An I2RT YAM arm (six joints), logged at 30 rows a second.
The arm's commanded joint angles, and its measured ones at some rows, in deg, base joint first. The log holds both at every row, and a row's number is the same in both.
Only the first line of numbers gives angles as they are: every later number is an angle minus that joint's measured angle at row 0.
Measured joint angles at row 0:
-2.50, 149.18, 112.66, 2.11, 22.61, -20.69
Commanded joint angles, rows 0 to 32:
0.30, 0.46, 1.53, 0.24, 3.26, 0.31
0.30, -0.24, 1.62, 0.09, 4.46, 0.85
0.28, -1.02, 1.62, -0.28, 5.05, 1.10
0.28, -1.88, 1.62, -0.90, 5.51, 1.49
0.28, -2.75, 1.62, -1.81, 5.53, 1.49
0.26, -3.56, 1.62, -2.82, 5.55, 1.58
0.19, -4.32, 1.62, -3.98, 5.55, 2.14
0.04, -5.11, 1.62, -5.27, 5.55, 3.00
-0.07, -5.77, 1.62, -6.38, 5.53, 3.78
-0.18, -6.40, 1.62, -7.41, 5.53, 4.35
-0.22, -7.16, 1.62, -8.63, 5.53, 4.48
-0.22, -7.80, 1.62, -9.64, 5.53, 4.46
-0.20, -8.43, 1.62, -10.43, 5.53, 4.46
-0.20, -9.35, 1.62, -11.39, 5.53, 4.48
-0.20, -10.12, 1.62, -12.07, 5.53, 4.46
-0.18, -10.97, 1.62, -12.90, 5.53, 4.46
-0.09, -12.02, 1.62, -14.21, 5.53, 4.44
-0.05, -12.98, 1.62, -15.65, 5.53, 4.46
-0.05, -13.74, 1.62, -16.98, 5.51, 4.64
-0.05, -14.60, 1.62, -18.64, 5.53, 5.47
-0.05, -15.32, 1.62, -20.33, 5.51, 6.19
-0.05, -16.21, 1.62, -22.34, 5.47, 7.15
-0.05, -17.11, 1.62, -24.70, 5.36, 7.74
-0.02, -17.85, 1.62, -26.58, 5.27, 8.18
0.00, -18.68, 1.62, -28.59, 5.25, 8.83
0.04, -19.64, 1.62, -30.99, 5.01, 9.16
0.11, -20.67, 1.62, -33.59, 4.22, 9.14
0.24, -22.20, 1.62, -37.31, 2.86, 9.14
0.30, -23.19, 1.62, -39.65, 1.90, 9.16
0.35, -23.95, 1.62, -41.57, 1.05, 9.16
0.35, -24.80, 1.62, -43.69, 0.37, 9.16
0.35, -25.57, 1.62, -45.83, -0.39, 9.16
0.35, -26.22, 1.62, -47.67, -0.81, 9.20
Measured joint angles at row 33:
0.00, -21.33, 0.64, -43.63, 2.38, 7.61
